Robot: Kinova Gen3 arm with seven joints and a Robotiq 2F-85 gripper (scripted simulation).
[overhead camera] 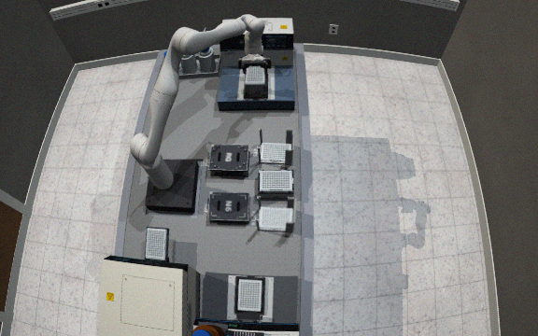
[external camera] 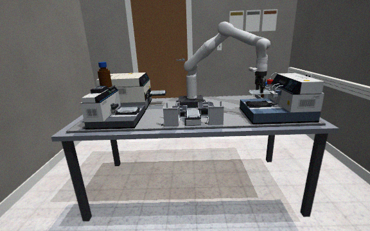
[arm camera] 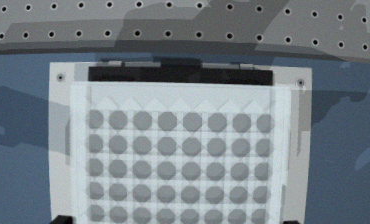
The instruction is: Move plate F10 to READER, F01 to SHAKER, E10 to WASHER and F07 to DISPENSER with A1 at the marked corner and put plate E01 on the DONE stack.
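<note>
The washer nest lies 10 cm below my hand. The rest, counted from my hand: dark pull-out tray: 37 cm behind, 78 cm to the right, 8 cm below; regrip nest: 10 cm behind, 37 cm to the right, 13 cm below.
</note>
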